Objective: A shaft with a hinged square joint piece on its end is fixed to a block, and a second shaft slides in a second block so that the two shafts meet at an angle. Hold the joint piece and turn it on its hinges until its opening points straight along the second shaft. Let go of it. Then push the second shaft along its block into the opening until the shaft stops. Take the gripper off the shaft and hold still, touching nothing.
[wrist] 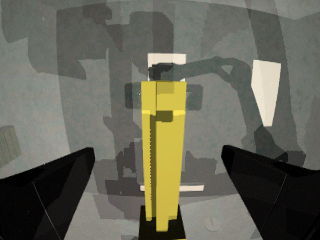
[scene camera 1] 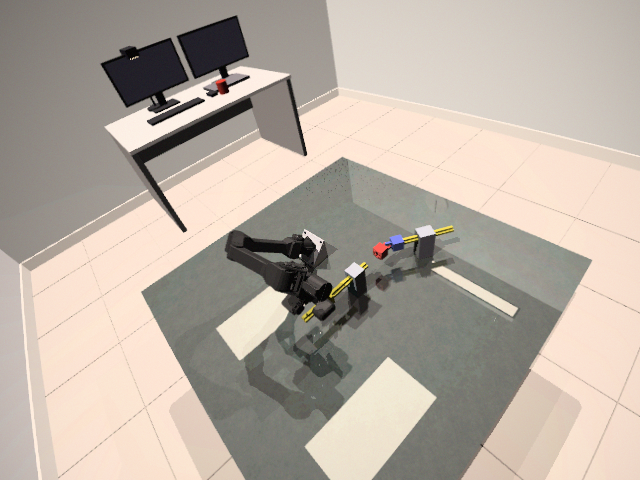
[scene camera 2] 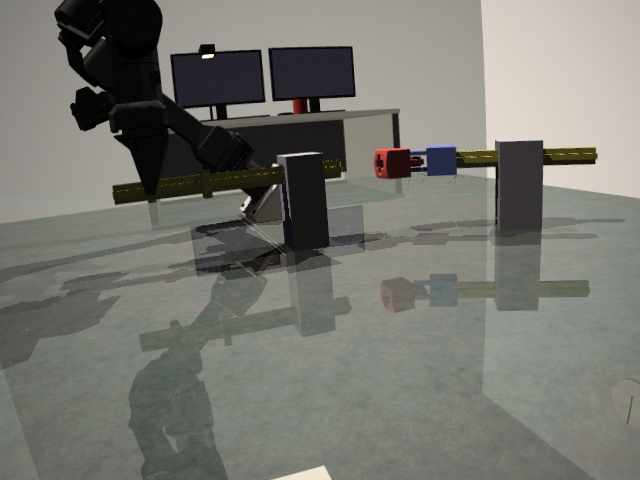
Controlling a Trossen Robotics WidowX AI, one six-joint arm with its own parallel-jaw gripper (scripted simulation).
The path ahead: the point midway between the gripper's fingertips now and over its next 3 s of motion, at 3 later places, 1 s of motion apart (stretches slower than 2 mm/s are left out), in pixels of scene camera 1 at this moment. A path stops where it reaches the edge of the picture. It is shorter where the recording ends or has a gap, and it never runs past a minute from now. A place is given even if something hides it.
My gripper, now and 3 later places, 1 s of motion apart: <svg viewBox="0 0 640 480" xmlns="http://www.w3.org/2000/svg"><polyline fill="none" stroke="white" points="315,311 317,315 319,312 329,304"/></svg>
